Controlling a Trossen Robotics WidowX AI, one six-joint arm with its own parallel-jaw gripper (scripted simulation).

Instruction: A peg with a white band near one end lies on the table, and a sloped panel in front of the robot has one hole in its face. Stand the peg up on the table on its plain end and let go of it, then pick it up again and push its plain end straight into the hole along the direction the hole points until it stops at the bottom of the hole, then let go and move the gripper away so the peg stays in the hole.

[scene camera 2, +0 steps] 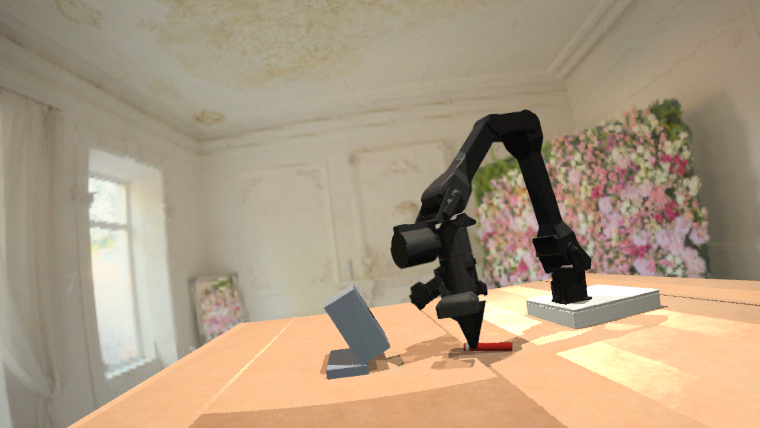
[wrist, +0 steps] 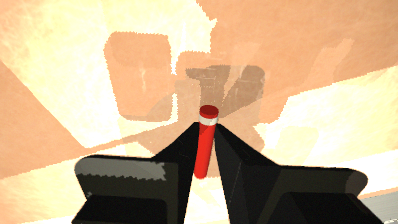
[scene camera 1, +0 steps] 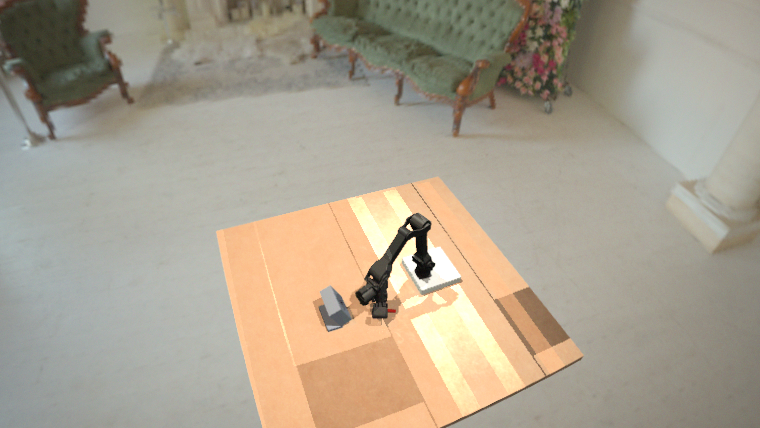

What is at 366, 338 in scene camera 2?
A grey sloped panel.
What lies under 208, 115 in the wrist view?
A red peg.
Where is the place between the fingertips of my gripper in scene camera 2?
474, 347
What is my gripper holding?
A red peg.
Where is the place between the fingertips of my gripper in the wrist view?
At 206, 127
